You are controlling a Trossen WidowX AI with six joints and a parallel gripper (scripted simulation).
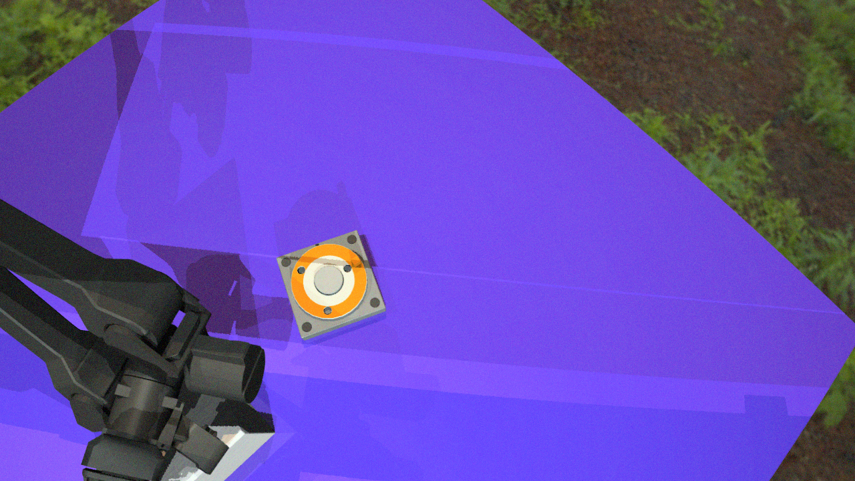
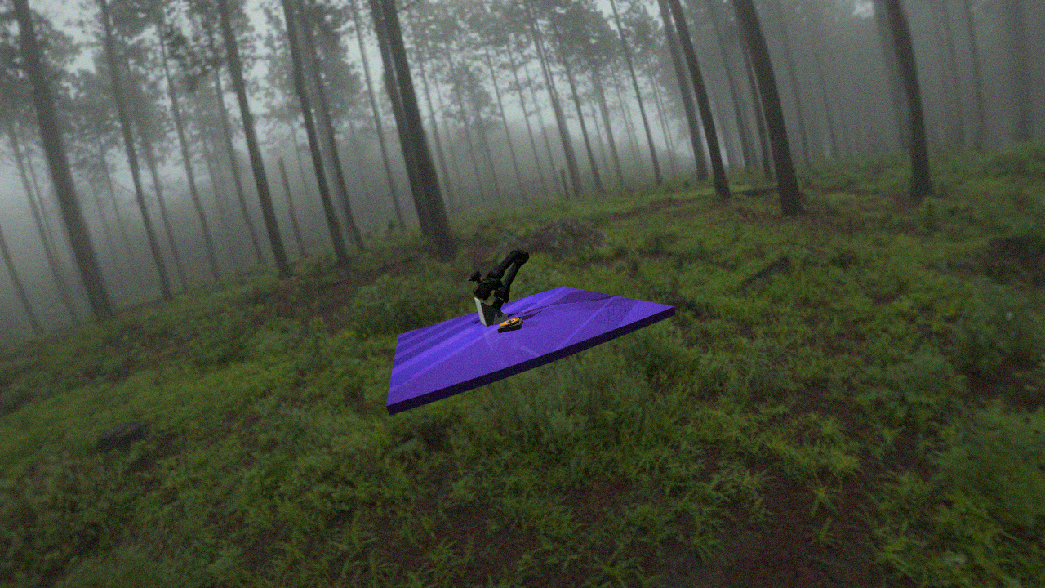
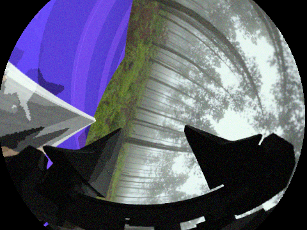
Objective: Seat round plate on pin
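My gripper tip is 34 cm short of the grey square base, 22 cm above it and 10 cm to the right of it.
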